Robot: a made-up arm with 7 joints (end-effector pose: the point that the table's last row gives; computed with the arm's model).
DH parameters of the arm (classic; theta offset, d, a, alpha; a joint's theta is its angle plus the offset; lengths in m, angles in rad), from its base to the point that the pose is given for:
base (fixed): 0 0.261 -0.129 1.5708
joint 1: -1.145 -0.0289 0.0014 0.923
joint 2: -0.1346 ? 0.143 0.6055
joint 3: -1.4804 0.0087 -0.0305 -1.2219
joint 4: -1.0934 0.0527 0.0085 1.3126
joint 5: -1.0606 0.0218 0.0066 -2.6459
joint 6: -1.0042 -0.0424 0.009 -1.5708
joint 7: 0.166 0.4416 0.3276 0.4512
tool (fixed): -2.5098 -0.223 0 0
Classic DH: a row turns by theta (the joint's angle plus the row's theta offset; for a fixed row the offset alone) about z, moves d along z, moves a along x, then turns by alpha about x.
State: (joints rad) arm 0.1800 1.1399 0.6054 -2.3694 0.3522 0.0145 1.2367
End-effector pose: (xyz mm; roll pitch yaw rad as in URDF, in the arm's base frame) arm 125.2 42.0 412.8 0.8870 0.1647 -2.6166
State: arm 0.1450 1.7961 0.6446 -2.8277 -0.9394 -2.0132 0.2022
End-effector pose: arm -188.8 -396.9 684.5 -0.0728 0.8294 1.9064
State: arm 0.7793 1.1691 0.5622 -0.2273 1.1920 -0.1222 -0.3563
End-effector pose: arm -63.0 -440.4 -234.4 2.4519 -0.8353 1.3049
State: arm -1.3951 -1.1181 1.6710 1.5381 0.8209 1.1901 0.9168
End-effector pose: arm -83.1 250.2 720.2 2.9709 1.0488 -2.5227
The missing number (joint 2, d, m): 0.1679
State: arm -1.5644 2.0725 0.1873 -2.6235 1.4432 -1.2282 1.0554
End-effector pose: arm 353.6 -210.8 166.5 -1.5271 -0.3450 -2.6630
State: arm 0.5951 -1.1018 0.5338 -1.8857 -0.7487 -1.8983 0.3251
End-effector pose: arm 189.0 -15.4 -272.3 -1.4849 -0.6440 -2.7554
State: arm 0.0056 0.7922 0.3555 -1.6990 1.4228 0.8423 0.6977
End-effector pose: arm -279.5 -292.3 557.0 -0.6359 1.3482 2.1829
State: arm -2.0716 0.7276 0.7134 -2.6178 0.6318 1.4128 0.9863
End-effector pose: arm -433.9 118.7 107.1 -1.0643 -0.7090 -0.5257
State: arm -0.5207 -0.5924 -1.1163 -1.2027 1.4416 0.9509 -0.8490
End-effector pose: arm -718.5 -186.5 181.0 1.2874 -0.0048 0.2568
